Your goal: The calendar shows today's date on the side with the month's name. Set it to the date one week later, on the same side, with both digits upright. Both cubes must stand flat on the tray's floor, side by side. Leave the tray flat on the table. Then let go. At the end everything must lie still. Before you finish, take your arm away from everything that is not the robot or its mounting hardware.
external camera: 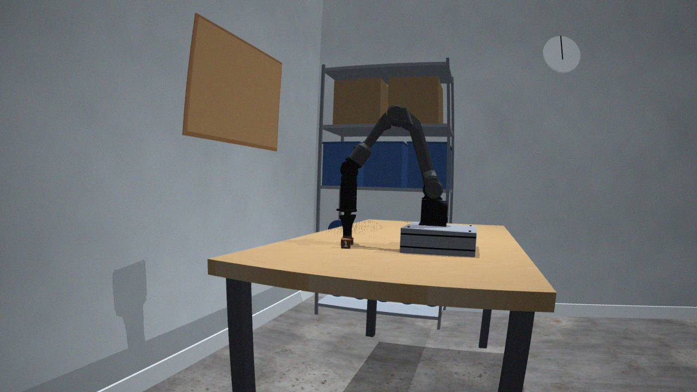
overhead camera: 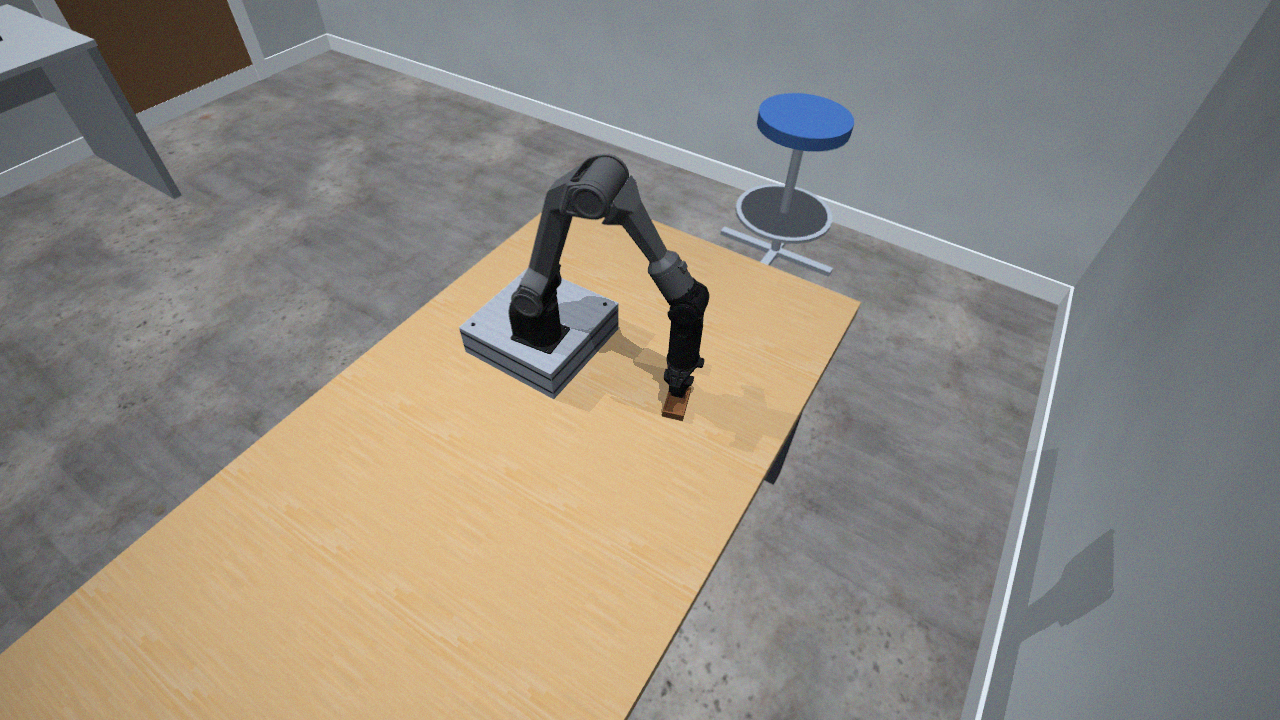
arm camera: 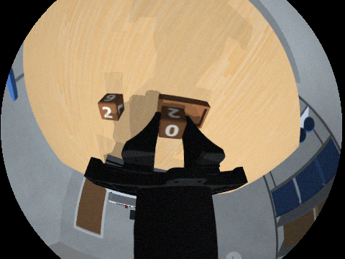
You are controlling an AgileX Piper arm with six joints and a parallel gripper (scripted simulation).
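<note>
My gripper is now right at the brown digit cube. Also, from my hand: brown tray 2 cm to the right, 3 cm below.
</note>
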